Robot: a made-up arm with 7 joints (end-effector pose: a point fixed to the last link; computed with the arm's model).
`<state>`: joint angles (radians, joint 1 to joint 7).
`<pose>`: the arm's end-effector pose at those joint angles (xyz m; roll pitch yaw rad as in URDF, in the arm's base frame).
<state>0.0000 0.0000 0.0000 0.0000 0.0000 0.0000 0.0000</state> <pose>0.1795 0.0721 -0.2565 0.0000 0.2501 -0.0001</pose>
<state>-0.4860 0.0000 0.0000 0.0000 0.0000 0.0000 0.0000</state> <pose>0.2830 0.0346 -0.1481 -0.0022 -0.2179 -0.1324</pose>
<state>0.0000 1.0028 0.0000 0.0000 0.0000 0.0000 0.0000</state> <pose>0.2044 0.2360 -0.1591 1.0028 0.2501 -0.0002</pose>
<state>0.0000 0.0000 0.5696 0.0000 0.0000 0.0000 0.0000</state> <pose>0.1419 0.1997 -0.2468 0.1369 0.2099 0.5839</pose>
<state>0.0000 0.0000 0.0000 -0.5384 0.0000 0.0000 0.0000</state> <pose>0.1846 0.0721 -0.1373 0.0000 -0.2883 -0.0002</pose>
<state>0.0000 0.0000 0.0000 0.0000 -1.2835 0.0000 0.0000</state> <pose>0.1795 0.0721 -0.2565 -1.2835 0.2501 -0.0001</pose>
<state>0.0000 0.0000 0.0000 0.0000 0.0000 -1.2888 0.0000</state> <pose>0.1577 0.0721 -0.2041 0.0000 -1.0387 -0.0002</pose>
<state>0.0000 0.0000 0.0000 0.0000 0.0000 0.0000 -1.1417</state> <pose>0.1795 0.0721 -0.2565 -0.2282 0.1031 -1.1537</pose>
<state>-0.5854 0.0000 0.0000 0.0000 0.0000 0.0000 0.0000</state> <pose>0.2966 0.0260 -0.1205 0.0053 -0.3135 -0.1610</pose>
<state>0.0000 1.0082 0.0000 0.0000 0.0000 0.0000 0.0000</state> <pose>0.2046 0.2365 -0.1582 1.0082 0.2501 -0.0002</pose>
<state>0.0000 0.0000 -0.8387 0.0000 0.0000 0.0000 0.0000</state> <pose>0.1051 -0.1053 -0.2375 -0.1877 0.1662 -0.8545</pose>
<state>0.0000 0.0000 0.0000 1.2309 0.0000 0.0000 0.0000</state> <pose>-0.0276 0.0721 -0.4118 0.0001 1.4810 -0.0001</pose>
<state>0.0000 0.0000 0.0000 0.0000 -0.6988 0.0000 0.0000</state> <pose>0.1795 0.0721 -0.2565 -0.6988 0.2501 -0.0001</pose>
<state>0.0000 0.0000 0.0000 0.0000 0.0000 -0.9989 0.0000</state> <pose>0.1684 0.0721 -0.2126 0.0000 -0.7488 -0.0002</pose>
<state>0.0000 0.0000 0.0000 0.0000 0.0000 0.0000 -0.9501</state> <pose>0.1795 0.0721 -0.2565 -0.2048 0.1444 -0.9651</pose>
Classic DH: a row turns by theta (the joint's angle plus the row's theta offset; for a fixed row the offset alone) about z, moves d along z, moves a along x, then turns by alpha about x. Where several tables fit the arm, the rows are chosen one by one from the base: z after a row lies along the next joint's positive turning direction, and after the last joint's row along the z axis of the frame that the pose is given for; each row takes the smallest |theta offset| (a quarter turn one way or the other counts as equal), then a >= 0, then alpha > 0; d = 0 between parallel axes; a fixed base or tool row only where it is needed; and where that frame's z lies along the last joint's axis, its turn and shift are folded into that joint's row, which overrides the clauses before.
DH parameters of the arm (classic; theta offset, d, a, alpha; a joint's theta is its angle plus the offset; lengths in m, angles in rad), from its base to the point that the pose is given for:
base (fixed): -0.071 0 0 -1.3004
joint 1: -1.3111 0.0588 -0.0214 -1.5708
joint 2: 1.2915 0 -0.0071 1.5708
joint 3: 1.5708 -0.1858 0.0136 -1.5708
joint 4: 1.5708 0.0026 0.0139 1.5708
joint 5: 0 0.1766 0 -1.5708
joint 6: -1.5708 0 0.0472 1.5708
joint 7: 0 0 0 0

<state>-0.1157 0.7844 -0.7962 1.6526 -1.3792 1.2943 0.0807</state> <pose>-0.0740 0.3232 -0.2645 2.2162 0.3757 -3.0209</pose>
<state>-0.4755 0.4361 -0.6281 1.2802 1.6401 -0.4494 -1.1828</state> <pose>0.1419 0.1740 -0.3695 -1.6176 0.5395 2.2347</pose>
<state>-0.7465 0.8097 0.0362 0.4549 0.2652 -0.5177 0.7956</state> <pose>0.3216 0.2100 -0.0632 0.6053 -1.0640 0.3823</pose>
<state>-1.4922 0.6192 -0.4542 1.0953 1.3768 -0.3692 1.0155</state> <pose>0.4192 0.1180 -0.0116 2.4146 -0.6870 -0.9830</pose>
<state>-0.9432 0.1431 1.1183 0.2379 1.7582 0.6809 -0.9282</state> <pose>0.2564 0.2645 -0.1135 0.9563 0.8572 1.0590</pose>
